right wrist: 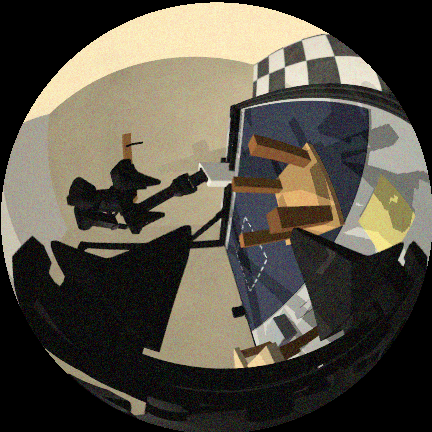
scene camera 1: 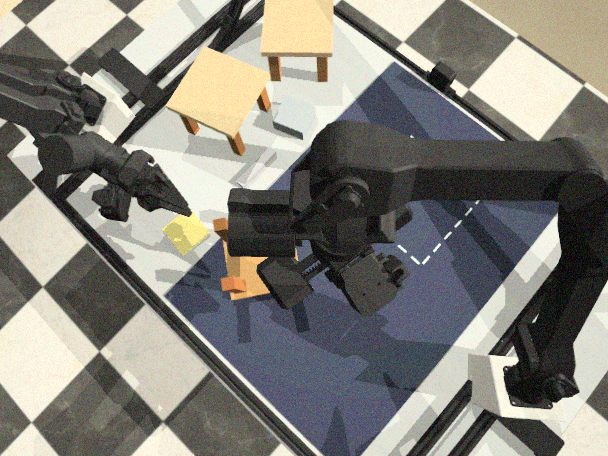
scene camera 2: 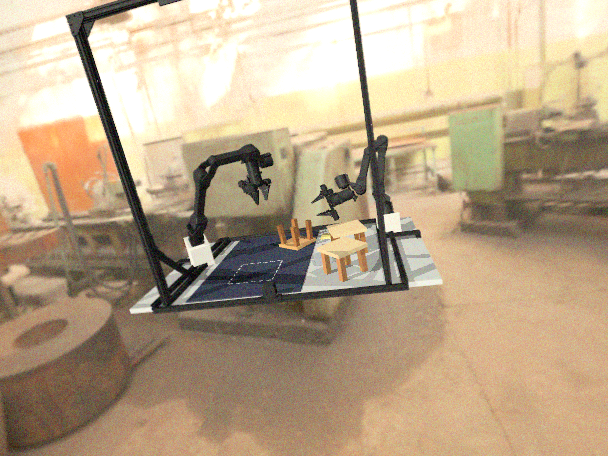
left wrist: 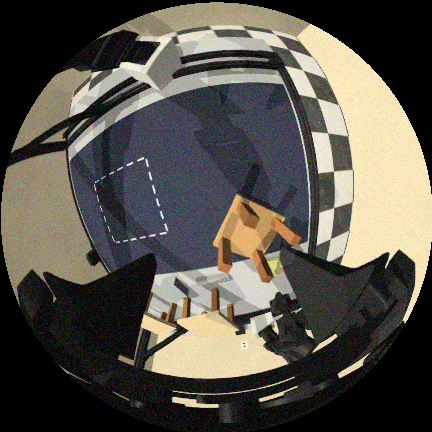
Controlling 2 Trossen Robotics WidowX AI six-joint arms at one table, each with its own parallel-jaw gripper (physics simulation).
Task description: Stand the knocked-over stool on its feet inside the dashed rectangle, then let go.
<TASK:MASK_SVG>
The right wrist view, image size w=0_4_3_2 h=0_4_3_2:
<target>my left gripper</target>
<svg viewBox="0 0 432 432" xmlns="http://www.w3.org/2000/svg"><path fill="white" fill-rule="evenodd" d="M119 160L111 169L110 176L113 185L110 185L109 188L101 192L100 206L107 215L111 215L112 212L119 212L120 215L124 215L125 211L127 211L129 216L126 223L131 233L139 234L143 226L163 217L165 213L146 211L144 208L134 208L132 199L136 196L136 190L139 187L160 184L160 180L138 172L134 164L131 163L130 158Z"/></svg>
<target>my right gripper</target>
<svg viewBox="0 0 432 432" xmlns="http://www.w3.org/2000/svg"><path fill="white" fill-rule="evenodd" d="M12 255L12 274L17 301L42 346L74 368L102 379L120 391L146 402L144 414L131 413L130 402L112 391L67 374L95 397L121 412L148 423L187 432L245 432L267 428L303 416L342 394L376 364L399 334L415 304L427 266L427 256L414 240L406 249L403 256L405 262L402 266L398 258L403 242L365 255L302 228L293 227L290 244L309 295L319 340L343 330L344 334L315 350L287 360L251 367L208 368L173 363L142 353L143 347L157 352L160 350L189 255L190 225L182 225L135 248L106 258L51 240L52 253L65 276L59 287L48 273L51 261L45 247L34 236L30 236Z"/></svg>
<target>orange stool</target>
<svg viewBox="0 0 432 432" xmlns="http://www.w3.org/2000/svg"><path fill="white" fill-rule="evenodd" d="M252 134L248 142L250 155L289 164L276 179L233 176L231 180L232 192L275 193L278 204L277 207L266 214L269 229L242 232L238 235L240 247L285 240L287 245L290 244L290 235L293 227L299 227L318 235L344 224L333 185L312 144L306 142L302 148L276 139Z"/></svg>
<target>yellow pad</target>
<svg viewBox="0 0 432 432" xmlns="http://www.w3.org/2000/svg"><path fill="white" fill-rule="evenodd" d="M381 173L371 198L358 219L358 222L378 251L401 242L415 217L406 200Z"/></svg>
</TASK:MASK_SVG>
